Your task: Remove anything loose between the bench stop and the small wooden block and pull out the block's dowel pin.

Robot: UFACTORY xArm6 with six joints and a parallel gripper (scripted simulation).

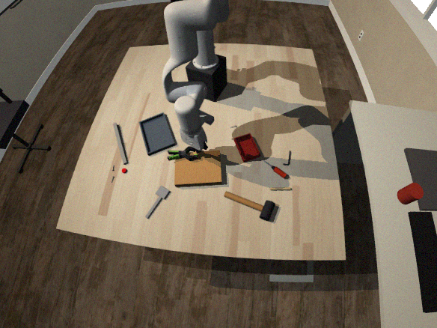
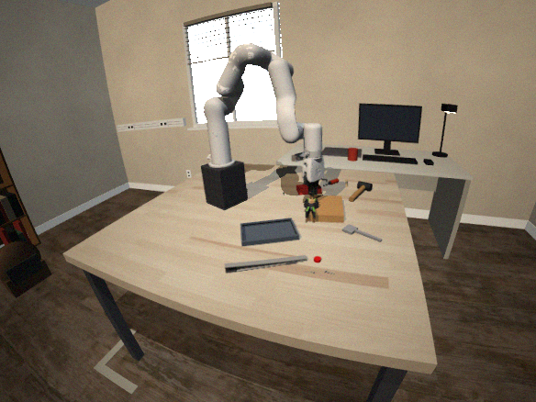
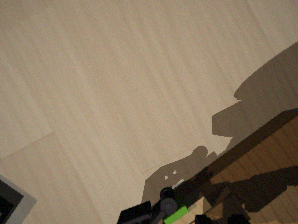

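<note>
The dowel pin lies 2 cm below my hand. From my hand the other things lie so: tan bench board (7 cm below, 5 cm ahead, 1 cm to the left); small wooden block (5 cm below); red bin (19 cm to the left, 10 cm behind, 9 cm below).
</note>
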